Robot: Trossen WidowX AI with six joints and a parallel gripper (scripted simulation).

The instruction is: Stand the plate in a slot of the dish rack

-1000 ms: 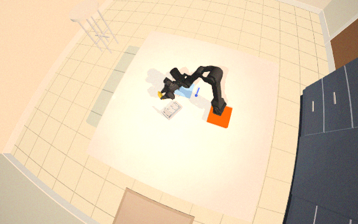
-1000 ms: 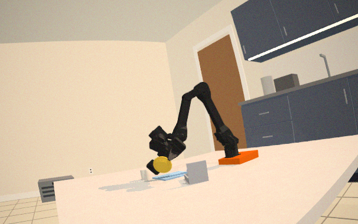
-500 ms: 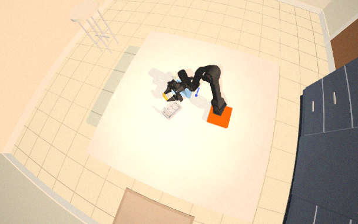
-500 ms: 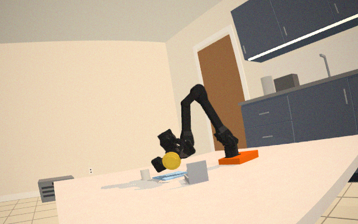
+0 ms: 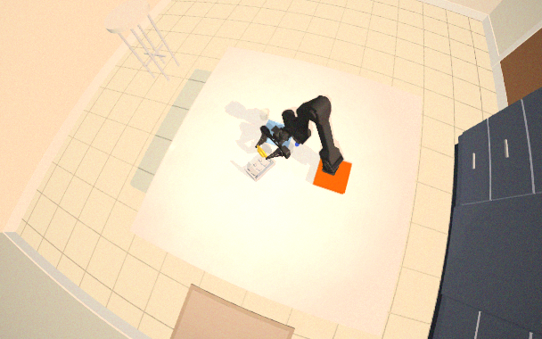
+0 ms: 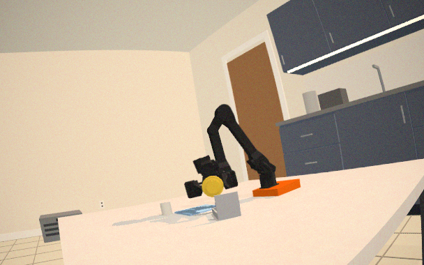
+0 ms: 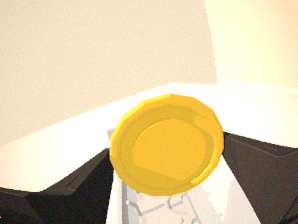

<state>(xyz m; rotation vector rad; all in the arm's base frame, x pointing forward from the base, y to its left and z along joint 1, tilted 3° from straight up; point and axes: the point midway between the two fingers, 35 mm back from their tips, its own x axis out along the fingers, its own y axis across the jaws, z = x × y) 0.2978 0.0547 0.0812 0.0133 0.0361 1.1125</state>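
My gripper tip is 1 cm past the dish rack, 4 cm to the right of it and 7 cm above it. Round my gripper tip: blue spoon: 12 cm behind, 17 cm to the right, 9 cm below; then yellow plate: 1 cm to the right; then light-blue board: 1 cm behind, 16 cm to the right, 9 cm below.
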